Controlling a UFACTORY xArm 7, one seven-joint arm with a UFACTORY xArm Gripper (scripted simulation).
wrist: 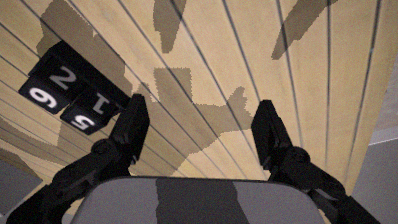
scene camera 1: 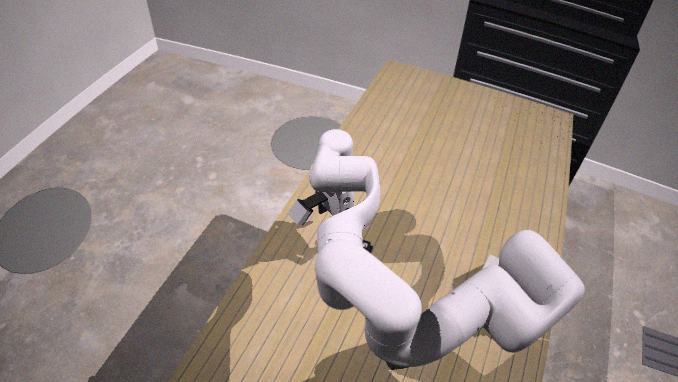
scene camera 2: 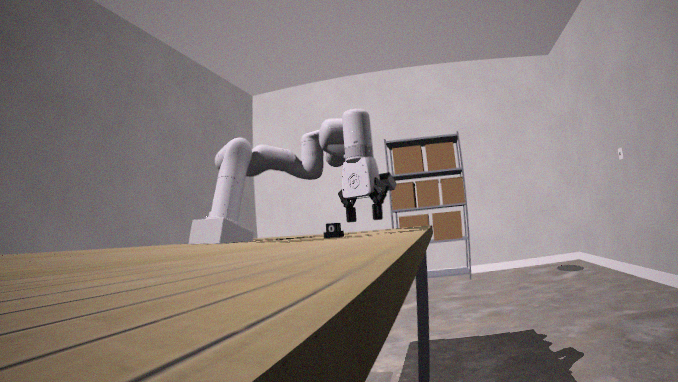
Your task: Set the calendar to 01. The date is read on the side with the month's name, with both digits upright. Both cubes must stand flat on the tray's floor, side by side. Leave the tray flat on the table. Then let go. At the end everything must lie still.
Labels:
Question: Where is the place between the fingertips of my gripper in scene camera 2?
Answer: At 364, 221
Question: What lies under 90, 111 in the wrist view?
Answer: A cube.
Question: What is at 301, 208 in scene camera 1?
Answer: My gripper.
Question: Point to a cube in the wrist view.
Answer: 53, 86

